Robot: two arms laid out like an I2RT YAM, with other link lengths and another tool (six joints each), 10 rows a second.
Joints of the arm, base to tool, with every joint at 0 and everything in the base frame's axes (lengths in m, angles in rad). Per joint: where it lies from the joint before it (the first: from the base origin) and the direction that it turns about. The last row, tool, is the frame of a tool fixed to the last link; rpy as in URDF.
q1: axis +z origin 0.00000 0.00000 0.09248
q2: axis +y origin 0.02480 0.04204 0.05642
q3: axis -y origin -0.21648 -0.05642 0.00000
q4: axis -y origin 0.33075 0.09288 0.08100
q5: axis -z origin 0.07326 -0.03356 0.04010
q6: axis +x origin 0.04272 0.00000 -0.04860
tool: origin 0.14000 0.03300 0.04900 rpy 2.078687 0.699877 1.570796
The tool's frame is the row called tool.
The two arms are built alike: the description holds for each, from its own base.
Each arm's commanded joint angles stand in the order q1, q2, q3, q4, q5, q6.
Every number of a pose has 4 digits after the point. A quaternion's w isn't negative.
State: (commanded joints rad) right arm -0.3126 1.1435 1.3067 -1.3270 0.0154 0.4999; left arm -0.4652 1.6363 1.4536 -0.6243 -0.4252 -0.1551
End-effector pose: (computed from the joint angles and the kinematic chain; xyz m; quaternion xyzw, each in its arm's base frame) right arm 0.3913 -0.0764 0.2644 -0.7527 -0.6544 0.0712 0.0112; left arm 0.5695 -0.1103 0.2474 0.5103 0.8319 0.0318 0.2157
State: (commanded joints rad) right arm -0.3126 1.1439 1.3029 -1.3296 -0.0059 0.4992; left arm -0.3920 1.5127 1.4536 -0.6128 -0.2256 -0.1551
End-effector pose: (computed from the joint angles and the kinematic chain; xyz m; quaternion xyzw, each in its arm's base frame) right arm 0.3917 -0.0724 0.2622 -0.7496 -0.6584 0.0647 0.0188; left arm 0.5639 -0.0979 0.3027 0.5183 0.8043 -0.0335 0.2888
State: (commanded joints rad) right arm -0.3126 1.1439 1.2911 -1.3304 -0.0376 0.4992; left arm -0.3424 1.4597 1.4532 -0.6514 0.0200 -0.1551
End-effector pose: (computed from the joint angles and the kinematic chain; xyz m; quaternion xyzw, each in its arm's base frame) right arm 0.3922 -0.0665 0.2569 -0.7451 -0.6639 0.0555 0.0312; left arm 0.5516 -0.1101 0.3135 0.5514 0.7662 -0.1234 0.3060
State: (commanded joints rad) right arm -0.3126 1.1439 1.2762 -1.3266 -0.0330 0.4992; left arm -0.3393 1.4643 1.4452 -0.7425 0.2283 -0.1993
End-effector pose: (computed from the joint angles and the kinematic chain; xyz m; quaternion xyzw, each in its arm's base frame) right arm 0.3915 -0.0672 0.2506 -0.7453 -0.6631 0.0601 0.0350; left arm 0.5292 -0.1396 0.2828 0.5673 0.7427 -0.2326 0.2691
